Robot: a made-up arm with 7 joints.
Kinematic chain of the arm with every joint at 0, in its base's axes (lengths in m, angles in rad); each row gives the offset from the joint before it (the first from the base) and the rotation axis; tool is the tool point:
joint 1: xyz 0 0 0.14 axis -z
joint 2: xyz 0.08 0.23 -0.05 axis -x
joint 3: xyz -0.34 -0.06 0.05 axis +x
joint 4: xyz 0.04 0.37 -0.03 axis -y
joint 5: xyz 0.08 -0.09 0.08 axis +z
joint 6: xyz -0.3 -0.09 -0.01 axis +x
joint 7: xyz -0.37 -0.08 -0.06 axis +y
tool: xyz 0.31 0 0.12
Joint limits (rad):
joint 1: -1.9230..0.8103
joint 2: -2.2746..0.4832
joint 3: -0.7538..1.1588
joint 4: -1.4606..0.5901
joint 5: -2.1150..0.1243
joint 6: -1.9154..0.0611
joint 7: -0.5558..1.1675
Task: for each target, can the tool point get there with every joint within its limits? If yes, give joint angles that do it. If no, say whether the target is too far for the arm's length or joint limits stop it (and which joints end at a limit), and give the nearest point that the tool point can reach.
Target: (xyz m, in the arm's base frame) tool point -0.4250 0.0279 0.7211
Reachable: yes | joints -0.5876 -2.0321 -0.5337 -0.9947 -1.8020 -0.5143 0.8646
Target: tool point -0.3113 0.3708 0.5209
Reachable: yes | joints 0.0160 -0.8822 -0.2562 -0.6708 -0.5725 -1.6091 0.0593
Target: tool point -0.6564 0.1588 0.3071
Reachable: yes | joints -0.1161 -1.4920 0.1561 0.2933 -0.6768 -1.2209 0.8444
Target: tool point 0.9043 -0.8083 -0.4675
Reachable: no: joint limits stop it (at a limit: joint 1, joint 2, joint 3, joint 6, joint 7) | nearest point 0.5335 -0.4843 -0.2593 | short by 0.535 m
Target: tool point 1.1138 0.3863 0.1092
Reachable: no: joint limits stop it (at a limit: joint 1, joint 2, joint 5, joint 7) | nearest point 0.7776 0.4580 0.1210 | short by 0.344 m
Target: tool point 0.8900 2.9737 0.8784
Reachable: no: too far | nearest point 0.3107 1.0381 0.3779 | short by 2.082 m
